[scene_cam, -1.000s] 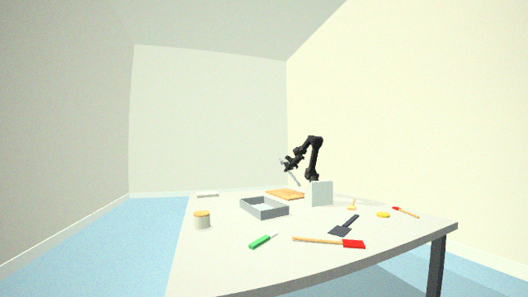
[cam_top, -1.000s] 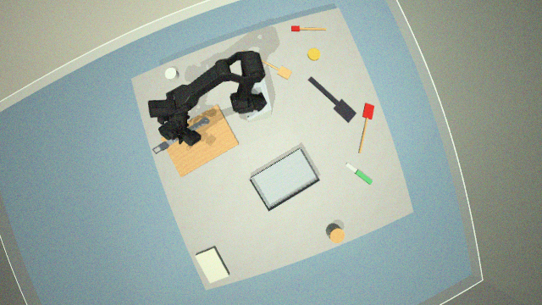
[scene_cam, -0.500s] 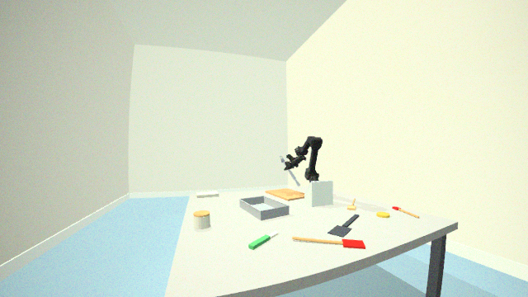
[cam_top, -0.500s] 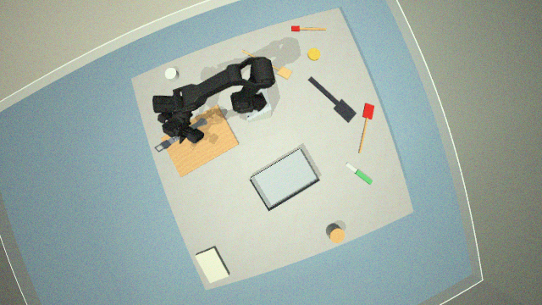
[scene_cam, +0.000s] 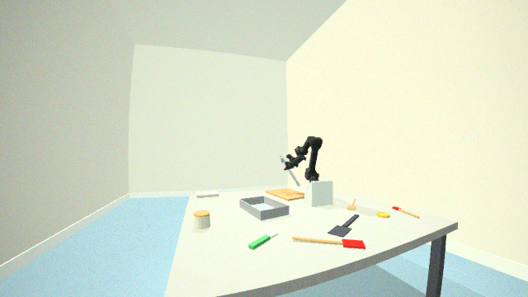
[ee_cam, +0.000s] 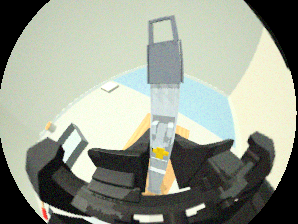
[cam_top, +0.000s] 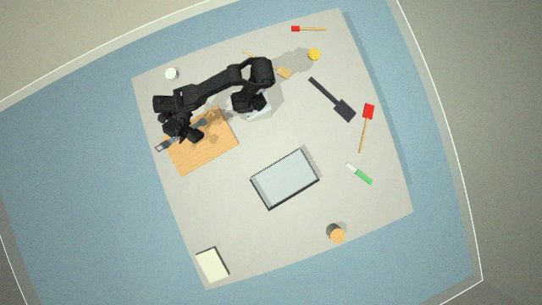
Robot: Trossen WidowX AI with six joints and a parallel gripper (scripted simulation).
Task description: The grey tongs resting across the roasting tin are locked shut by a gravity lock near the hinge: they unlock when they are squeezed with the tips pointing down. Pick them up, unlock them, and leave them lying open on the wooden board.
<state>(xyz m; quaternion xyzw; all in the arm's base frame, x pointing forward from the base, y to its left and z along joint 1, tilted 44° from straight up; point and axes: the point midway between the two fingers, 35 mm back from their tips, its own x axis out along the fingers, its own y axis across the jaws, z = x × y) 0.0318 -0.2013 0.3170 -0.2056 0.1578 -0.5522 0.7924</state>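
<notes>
Now: the wooden board 1 cm behind my gripper tip, 2 cm to the left of it and 21 cm below it. Round my gripper tip: cream block 63 cm ahead, 21 cm to the right, 20 cm below; then grey roasting tin 35 cm ahead, 35 cm to the left, 19 cm below; then black spatula 9 cm ahead, 77 cm to the left, 21 cm below.
</notes>
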